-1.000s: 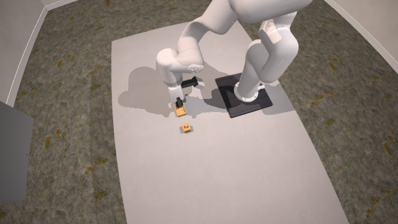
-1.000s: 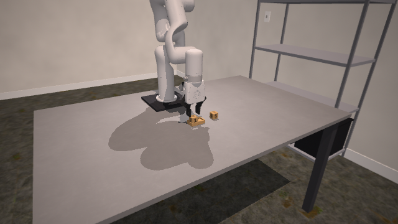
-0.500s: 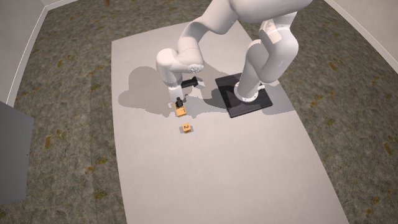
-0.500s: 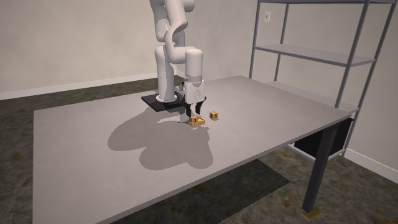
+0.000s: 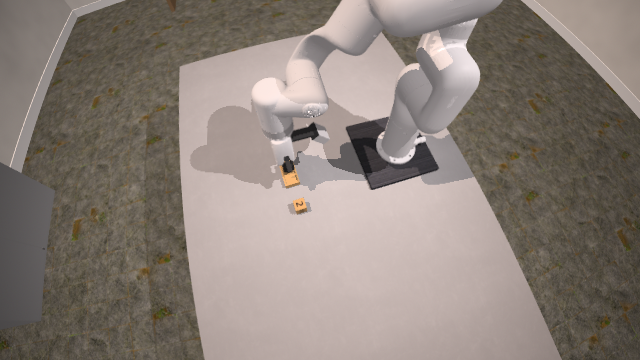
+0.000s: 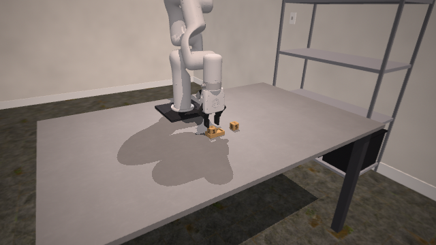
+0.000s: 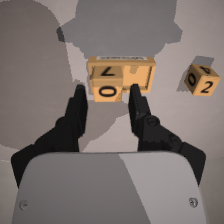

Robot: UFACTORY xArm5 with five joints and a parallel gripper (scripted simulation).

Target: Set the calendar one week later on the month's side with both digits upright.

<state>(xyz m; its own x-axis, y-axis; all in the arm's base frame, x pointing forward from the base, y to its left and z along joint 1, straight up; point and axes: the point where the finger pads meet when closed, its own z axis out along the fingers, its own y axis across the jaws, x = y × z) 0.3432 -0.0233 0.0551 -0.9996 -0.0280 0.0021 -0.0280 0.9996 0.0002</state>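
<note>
My hand is 2 cm to the right of the wooden calendar tray and 6 cm above it.
</note>
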